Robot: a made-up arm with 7 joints.
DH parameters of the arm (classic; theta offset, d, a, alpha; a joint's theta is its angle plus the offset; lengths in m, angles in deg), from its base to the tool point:
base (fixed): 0 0 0 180
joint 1: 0 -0.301 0 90
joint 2: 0 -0.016 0 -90
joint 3: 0 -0.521 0 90
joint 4: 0 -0.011 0 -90
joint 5: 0 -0.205 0 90
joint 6: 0 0 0 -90
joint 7: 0 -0.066 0 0
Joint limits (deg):
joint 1: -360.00..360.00
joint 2: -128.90..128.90
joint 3: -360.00..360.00
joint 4: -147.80..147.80
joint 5: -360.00..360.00
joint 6: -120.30..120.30
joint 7: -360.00..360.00
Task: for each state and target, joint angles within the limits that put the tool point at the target. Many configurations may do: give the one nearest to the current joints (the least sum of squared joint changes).
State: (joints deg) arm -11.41 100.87 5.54 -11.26 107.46 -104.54 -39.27
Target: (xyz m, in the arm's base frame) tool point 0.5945 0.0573 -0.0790
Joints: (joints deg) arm -2.48 121.74 7.08 -5.35 109.33 -107.65 -39.27
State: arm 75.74 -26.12 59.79 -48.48 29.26 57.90 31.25
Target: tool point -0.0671 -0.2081 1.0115
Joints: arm 105.48 21.68 52.37 -25.39 29.37 79.89 31.25
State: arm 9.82 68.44 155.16 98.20 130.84 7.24 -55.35
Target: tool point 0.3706 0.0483 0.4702
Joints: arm -14.75 96.21 167.17 129.89 130.14 5.02 -55.35
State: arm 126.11 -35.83 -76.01 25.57 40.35 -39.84 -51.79
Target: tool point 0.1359 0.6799 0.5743
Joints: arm 92.21 -67.67 -81.74 38.19 44.65 -51.52 -51.79
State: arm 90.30 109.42 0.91 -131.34 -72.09 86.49 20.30
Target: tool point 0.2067 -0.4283 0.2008
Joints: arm 72.30 124.28 9.71 -117.72 -69.31 88.56 20.30
